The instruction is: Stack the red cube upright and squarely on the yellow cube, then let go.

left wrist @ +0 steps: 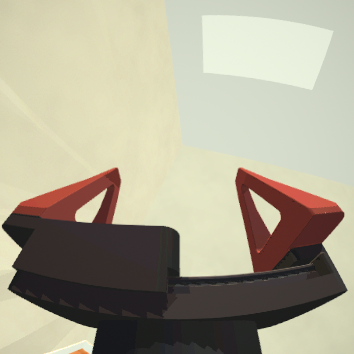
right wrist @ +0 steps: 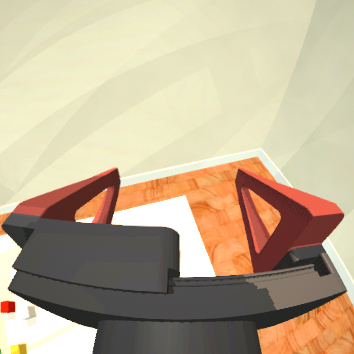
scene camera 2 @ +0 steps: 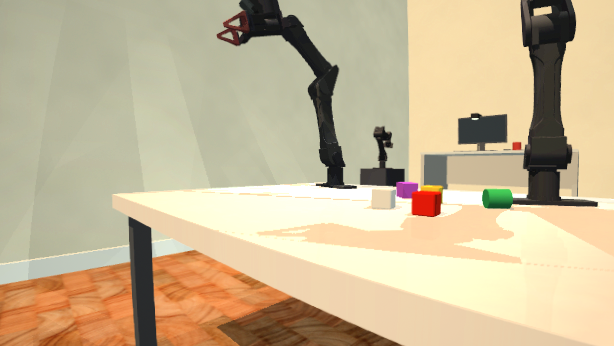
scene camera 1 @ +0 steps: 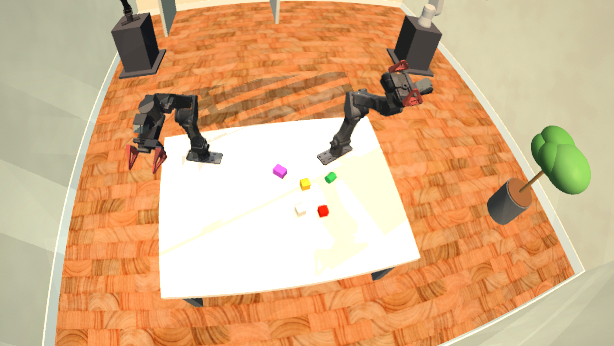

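The red cube (scene camera 1: 323, 211) (scene camera 2: 425, 204) (right wrist: 7, 306) sits flat on the white table (scene camera 1: 225, 260) (scene camera 2: 200, 210). The yellow cube (scene camera 1: 305, 184) (scene camera 2: 431, 188) (right wrist: 18, 348) stands apart from it, farther back, and is partly hidden behind it in scene camera 2. My left gripper (scene camera 1: 407, 82) (left wrist: 177, 173) is open and empty, raised beyond the table's back right corner and far from both cubes. My right gripper (scene camera 1: 143, 170) (scene camera 2: 221, 30) (right wrist: 177, 174) is open and empty, high up near the table's left edge in scene camera 1. Neither cube shows in the left wrist view.
A white cube (scene camera 1: 300, 209) (scene camera 2: 383, 198) (right wrist: 32, 312) lies left of the red cube. A purple block (scene camera 1: 280, 171) (scene camera 2: 407, 189) lies back left of the yellow cube, a green cylinder (scene camera 1: 330, 177) (scene camera 2: 497, 198) to its right. A potted plant (scene camera 1: 565, 160) stands right of the table.
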